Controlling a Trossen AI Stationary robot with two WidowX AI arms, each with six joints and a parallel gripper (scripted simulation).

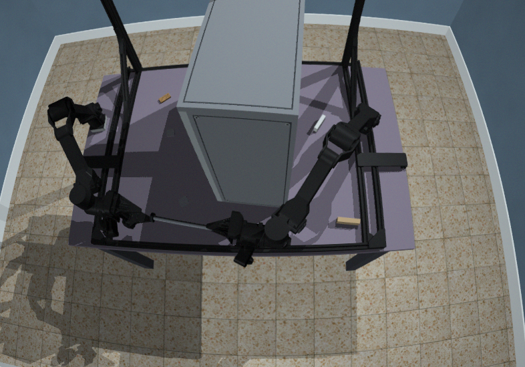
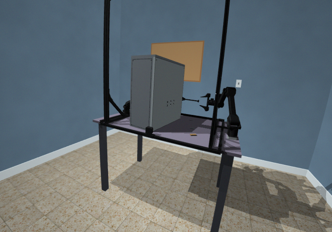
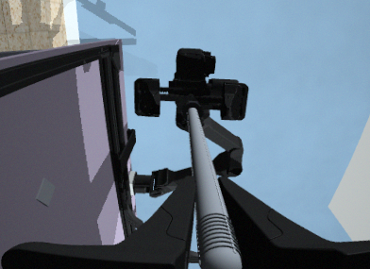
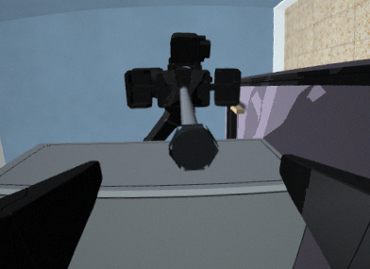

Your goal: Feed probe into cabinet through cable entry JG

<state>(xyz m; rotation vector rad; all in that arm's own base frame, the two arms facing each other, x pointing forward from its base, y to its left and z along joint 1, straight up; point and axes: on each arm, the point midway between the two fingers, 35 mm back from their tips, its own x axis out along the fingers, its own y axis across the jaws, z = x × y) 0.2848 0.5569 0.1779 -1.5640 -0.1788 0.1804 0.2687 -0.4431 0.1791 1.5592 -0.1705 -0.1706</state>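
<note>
Right now my right hand is 2 cm short of the probe and 15 cm to the right of it. The rest, counted from my right hand: wooden block (5 cm behind, 63 cm to the left, 19 cm below); then white block (41 cm behind, 54 cm to the left, 19 cm below); then JG mark (28 cm behind, 23 cm to the left, 2 cm below).
My left gripper is now 10 mm past the probe and 90 mm to the left of it. The rest, counted from my left hand: wooden block 80 mm behind, 380 mm to the left, 180 mm below; white block 440 mm behind, 290 mm to the left, 190 mm below; JG mark 300 mm behind, 20 mm to the right, 20 mm below.
</note>
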